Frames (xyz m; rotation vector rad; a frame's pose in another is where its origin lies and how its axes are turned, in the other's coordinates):
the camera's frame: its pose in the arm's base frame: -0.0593 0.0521 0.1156 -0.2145 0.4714 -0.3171
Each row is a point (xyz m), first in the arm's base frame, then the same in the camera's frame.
Working: the arm's base frame: its pose in the camera's frame: 0.1155 -0.0020 -0.0791 0.2145 -0.4714 0.3171

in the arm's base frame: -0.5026 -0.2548 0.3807
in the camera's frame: -0.3761 -0.4681 -0.0200
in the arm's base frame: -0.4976 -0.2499 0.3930
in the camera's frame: -0.3786 -0.4657 -0.0063
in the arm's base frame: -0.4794 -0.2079 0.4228
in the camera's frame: -0.3901 -0.4303 0.0337
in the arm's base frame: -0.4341 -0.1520 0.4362
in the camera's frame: -0.3768 -0.3708 0.0742
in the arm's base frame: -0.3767 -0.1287 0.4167
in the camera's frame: -0.3284 -0.3295 0.0875
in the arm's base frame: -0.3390 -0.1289 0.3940
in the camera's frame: -0.2873 -0.3141 0.0857
